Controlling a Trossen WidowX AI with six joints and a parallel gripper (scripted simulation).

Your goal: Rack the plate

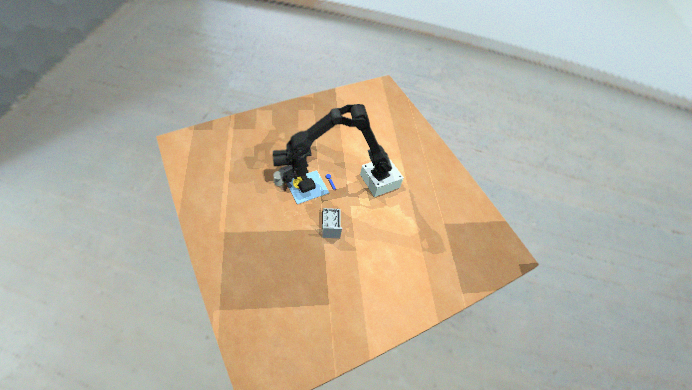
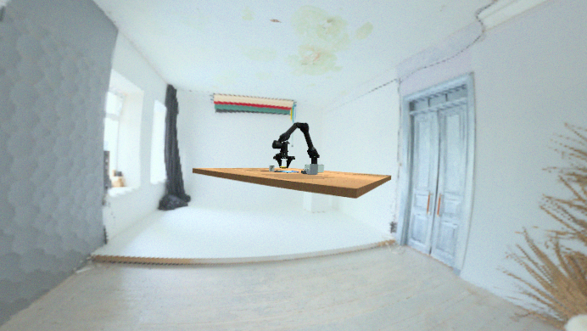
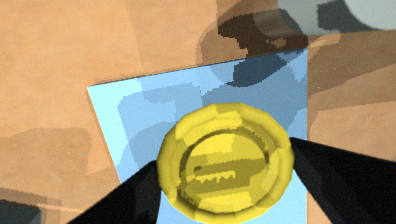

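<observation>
The light blue mat is 30 mm below my gripper tip, 30 mm behind it and 10 mm to the left of it. The rest, counted from my gripper tip: pale cup (70 mm to the right, 70 mm ahead, 10 mm below); then yellow plate (10 mm above); then blue utensil (140 mm behind, 30 mm to the left, 30 mm below).
</observation>
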